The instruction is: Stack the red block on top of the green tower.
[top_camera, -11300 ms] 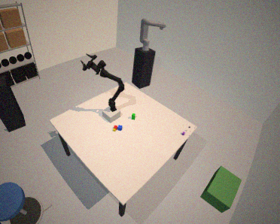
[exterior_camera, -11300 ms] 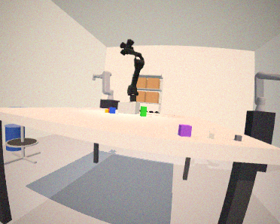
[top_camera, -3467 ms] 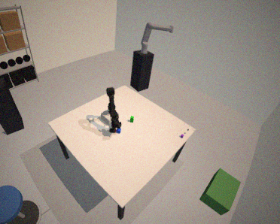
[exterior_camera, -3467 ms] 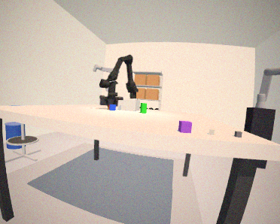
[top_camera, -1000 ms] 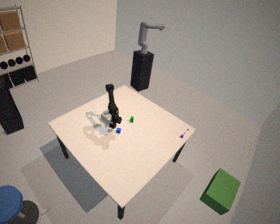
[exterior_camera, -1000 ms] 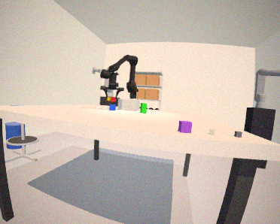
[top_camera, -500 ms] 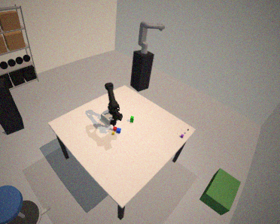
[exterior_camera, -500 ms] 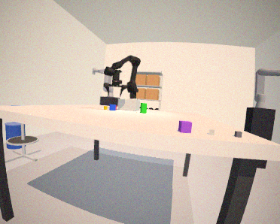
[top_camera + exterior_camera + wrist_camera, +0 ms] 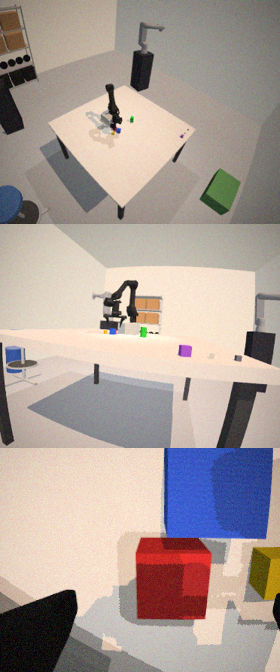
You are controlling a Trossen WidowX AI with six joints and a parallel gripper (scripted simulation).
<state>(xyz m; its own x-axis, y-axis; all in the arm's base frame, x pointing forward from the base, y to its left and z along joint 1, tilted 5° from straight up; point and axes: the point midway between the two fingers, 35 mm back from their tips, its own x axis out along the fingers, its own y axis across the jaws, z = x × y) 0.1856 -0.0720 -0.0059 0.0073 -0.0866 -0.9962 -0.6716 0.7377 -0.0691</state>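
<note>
Right now my gripper tip is 3 cm above the red block. From my gripper tip the other things lie so: purple block 60 cm to the left, 51 cm ahead, 4 cm below; then small yellow block 5 cm to the right, 4 cm below, 4 cm ahead; then blue block 5 cm ahead, 3 cm below, 2 cm to the left.
</note>
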